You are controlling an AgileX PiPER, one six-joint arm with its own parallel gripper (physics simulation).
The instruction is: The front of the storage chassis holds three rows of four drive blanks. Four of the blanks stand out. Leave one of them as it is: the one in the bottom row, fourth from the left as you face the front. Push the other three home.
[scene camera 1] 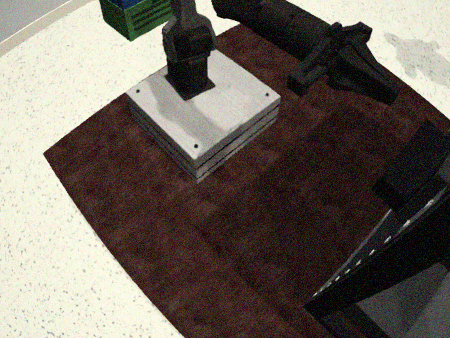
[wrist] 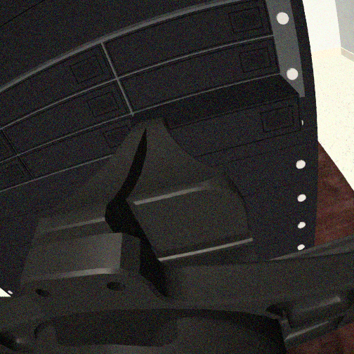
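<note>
The dark storage chassis (scene camera 1: 390, 265) (wrist: 280, 200) fills most of the wrist view and shows at the lower right of the scene view. At the right end of its bottom row, a blank (wrist: 235, 134) stands out, its dark upper side showing. Above it, the top-row blank (wrist: 190, 42) and the middle-row blank (wrist: 200, 77) look flush. The second-column blanks from the right look flush, though the fingers partly cover the bottom one (wrist: 117, 135). The leftmost blanks are out of view or too dark to judge. My gripper (scene camera 1: 390, 96) (wrist: 155, 138) is shut, its tips before the bottom row near the column divider; contact cannot be told.
A dark block (scene camera 1: 415, 162) juts from the chassis at the right edge of the scene view. A pale square base plate (scene camera 1: 235, 107) carries the arm's dark mount (scene camera 1: 190, 75). A green crate (scene camera 1: 145, 20) stands at the back on the speckled floor. The table top (scene camera 1: 150, 225) is dark red-brown.
</note>
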